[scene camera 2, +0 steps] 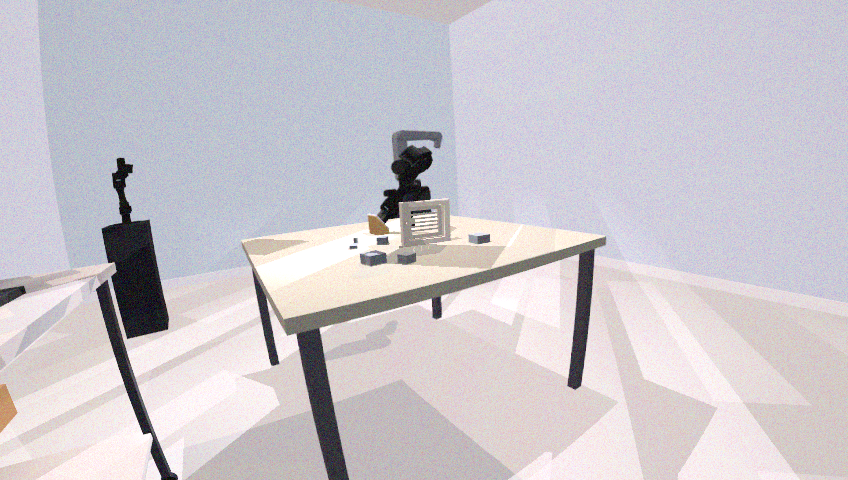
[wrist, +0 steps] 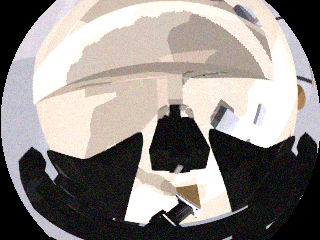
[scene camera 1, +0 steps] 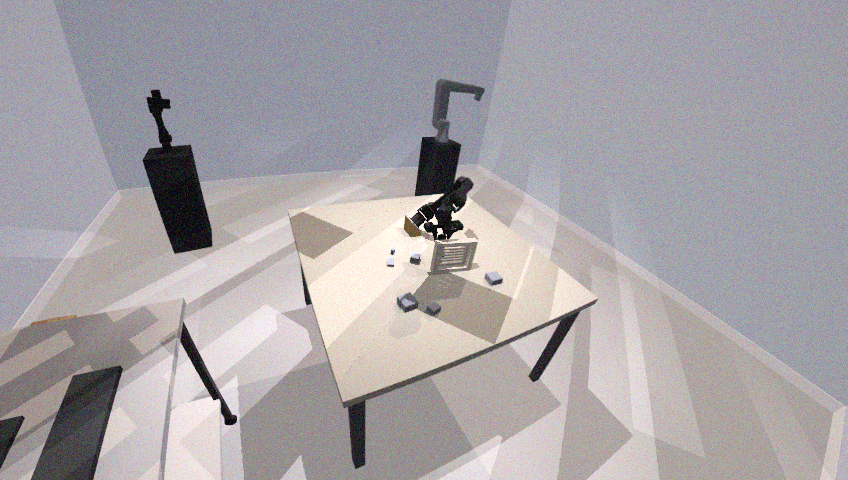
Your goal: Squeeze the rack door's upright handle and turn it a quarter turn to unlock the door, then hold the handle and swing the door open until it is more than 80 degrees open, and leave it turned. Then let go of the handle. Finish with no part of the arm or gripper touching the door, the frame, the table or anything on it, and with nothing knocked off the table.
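I can see a rack door (wrist: 174, 88). As for my gripper (wrist: 176, 135), it holds nothing, and it is open.
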